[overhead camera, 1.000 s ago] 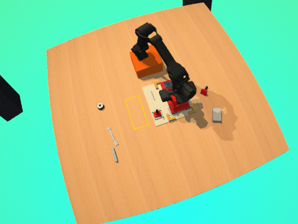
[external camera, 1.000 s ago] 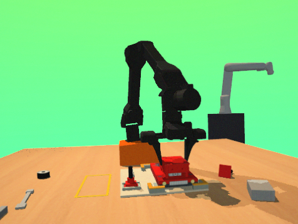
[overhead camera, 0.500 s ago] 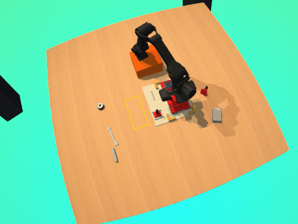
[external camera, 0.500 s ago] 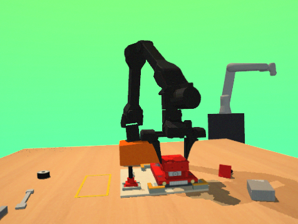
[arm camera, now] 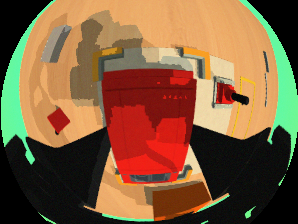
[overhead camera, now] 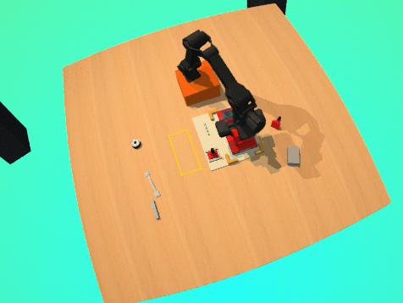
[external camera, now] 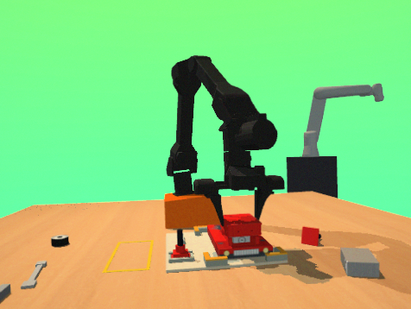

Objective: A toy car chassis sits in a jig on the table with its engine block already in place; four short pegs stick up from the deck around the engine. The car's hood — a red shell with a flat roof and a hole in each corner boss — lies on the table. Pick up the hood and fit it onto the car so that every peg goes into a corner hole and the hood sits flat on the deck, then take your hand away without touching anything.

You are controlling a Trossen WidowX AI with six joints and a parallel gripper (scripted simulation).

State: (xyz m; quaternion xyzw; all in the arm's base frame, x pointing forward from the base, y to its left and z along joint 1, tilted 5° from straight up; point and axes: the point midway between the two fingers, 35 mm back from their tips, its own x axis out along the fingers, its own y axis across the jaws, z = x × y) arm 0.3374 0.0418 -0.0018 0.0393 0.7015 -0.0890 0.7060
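The grey engine block lies 30 mm below my gripper tip. From my gripper tip the other things lie so: black wheel: 200 mm behind, 390 mm to the right, 50 mm below; red hood: right at my gripper tip.
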